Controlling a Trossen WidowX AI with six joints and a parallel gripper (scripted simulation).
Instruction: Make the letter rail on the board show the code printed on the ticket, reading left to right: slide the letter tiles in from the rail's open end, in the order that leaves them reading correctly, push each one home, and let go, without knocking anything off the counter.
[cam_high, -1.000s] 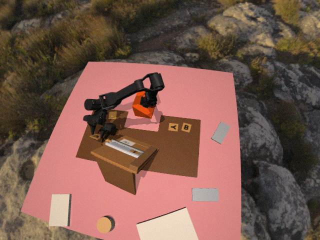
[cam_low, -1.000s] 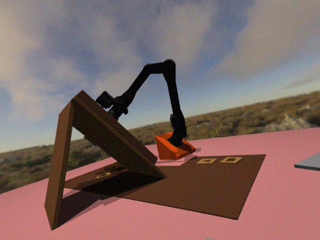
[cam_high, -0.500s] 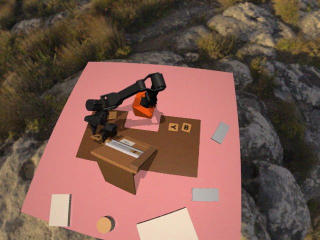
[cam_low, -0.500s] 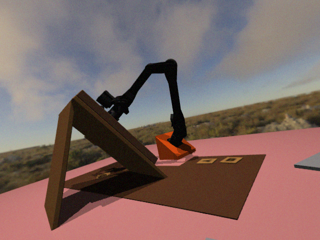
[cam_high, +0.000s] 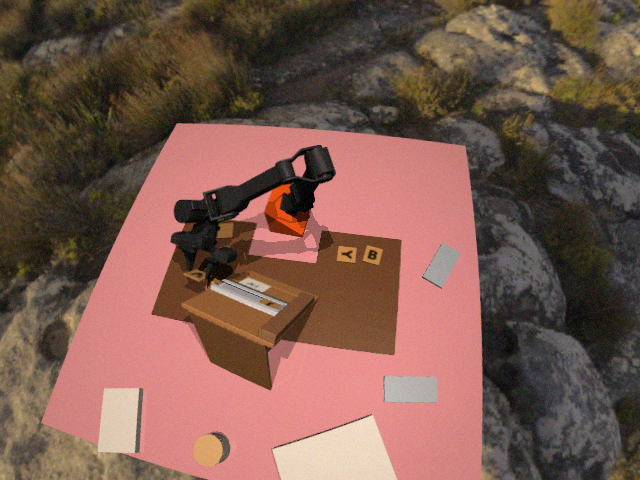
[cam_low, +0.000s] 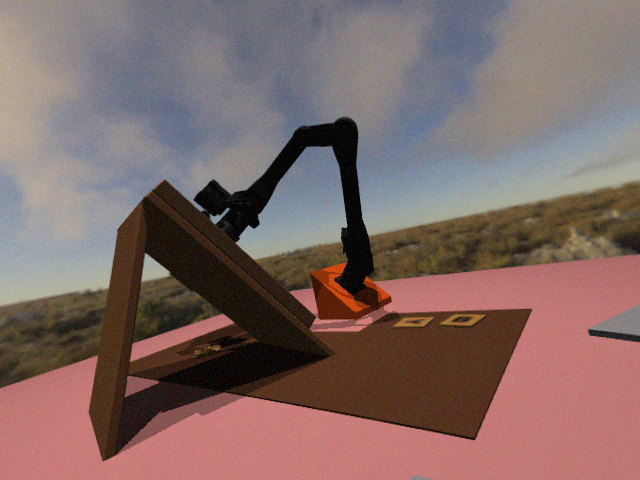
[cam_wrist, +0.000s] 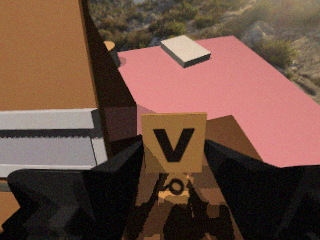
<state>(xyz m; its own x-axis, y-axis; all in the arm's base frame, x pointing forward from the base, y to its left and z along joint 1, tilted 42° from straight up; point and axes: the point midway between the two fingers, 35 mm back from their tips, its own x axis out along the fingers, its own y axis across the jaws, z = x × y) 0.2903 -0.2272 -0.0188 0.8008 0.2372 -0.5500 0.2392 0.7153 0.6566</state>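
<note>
My gripper tip is 20 mm past the white ticket, 140 mm to the right of it and 80 mm above it. From my gripper tip the other things lie so: brown mat 120 mm behind, 190 mm to the left, 160 mm below; then white block 430 mm ahead, 190 mm to the right, 150 mm below.
</note>
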